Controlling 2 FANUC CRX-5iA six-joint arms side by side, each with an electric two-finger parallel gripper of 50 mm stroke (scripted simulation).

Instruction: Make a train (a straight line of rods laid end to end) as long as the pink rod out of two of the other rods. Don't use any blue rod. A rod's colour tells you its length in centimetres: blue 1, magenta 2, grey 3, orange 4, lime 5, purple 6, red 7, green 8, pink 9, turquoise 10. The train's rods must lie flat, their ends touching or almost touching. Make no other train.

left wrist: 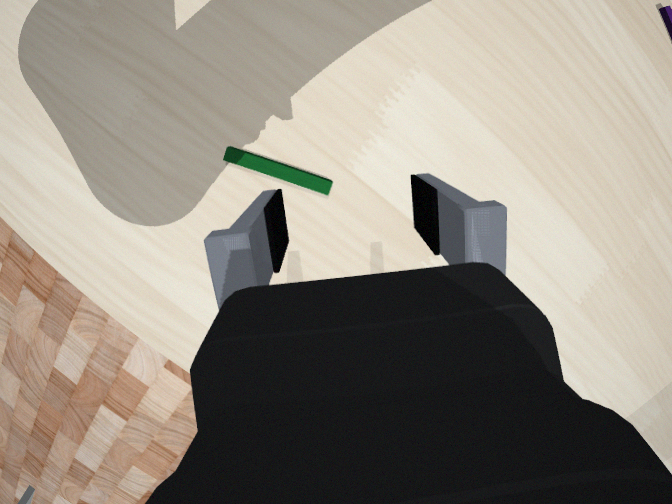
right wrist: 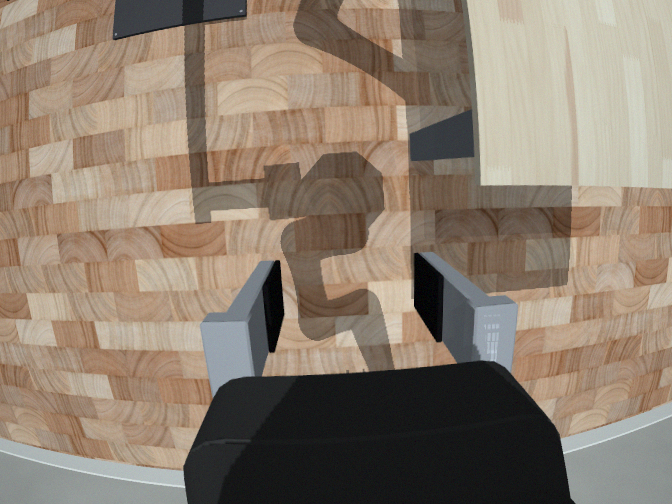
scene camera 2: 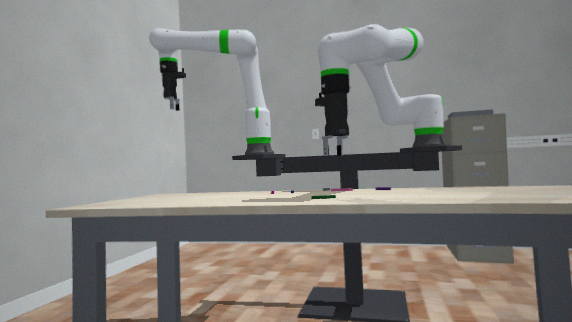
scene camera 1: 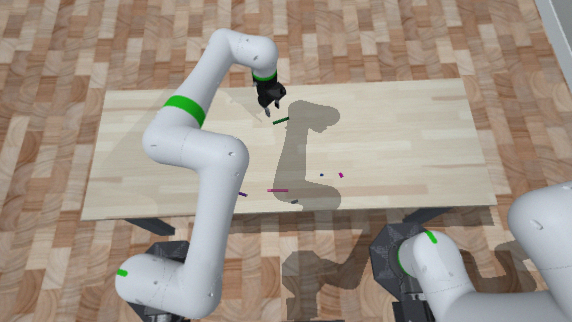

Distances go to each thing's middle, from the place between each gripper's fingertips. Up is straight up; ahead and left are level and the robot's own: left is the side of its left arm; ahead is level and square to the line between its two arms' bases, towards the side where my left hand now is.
My left gripper [scene camera 2: 333, 155] is now 150 mm above the green rod [left wrist: 233, 155], 40 mm to the left of it and 30 mm short of it.
Now: the green rod 88 cm to the left of my right hand, 70 cm ahead of it and 46 cm below it.
